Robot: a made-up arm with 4 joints. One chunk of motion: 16 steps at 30 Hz.
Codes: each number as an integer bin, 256 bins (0 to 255) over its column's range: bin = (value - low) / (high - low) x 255, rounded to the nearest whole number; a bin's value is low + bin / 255 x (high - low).
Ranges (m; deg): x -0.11..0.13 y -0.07..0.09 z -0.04..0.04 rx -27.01..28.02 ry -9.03..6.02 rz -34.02..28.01
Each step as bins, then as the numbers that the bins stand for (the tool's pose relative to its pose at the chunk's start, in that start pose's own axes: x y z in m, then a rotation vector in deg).
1 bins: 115 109 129 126 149 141
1 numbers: -0.0018 -0.0016 0.0005 0.18 -0.24 0.28
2 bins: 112 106 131 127 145 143
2 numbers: -0.0046 -0.0035 0.0011 0.40 -0.47 0.77
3 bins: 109 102 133 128 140 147
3 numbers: -0.0074 -0.0060 0.0017 0.61 -0.77 1.74
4 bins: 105 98 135 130 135 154
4 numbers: -0.0112 -0.0085 0.0024 1.04 -1.06 3.44
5 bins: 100 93 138 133 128 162
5 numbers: -0.0159 -0.0116 0.0033 1.69 -1.48 5.39
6 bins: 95 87 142 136 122 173
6 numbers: -0.0206 -0.0154 0.0045 2.34 -1.83 8.06
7 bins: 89 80 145 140 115 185
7 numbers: -0.0262 -0.0198 0.0055 3.20 -2.24 10.98
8 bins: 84 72 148 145 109 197
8 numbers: -0.0309 -0.0248 0.0064 4.28 -2.60 13.90
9 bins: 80 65 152 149 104 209
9 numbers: -0.0347 -0.0292 0.0077 5.14 -2.89 16.82
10 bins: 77 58 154 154 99 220
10 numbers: -0.0375 -0.0336 0.0083 6.22 -3.19 19.50
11 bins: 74 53 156 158 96 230
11 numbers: -0.0404 -0.0367 0.0089 7.09 -3.36 21.93
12 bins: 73 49 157 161 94 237
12 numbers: -0.0413 -0.0393 0.0093 7.73 -3.48 23.63
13 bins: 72 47 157 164 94 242
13 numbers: -0.0422 -0.0405 0.0093 8.38 -3.48 24.85
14 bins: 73 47 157 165 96 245
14 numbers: -0.0413 -0.0405 0.0093 8.60 -3.36 25.58
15 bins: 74 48 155 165 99 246
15 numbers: -0.0404 -0.0399 0.0086 8.60 -3.19 25.82
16 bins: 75 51 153 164 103 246
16 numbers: -0.0394 -0.0380 0.0080 8.38 -2.95 25.82
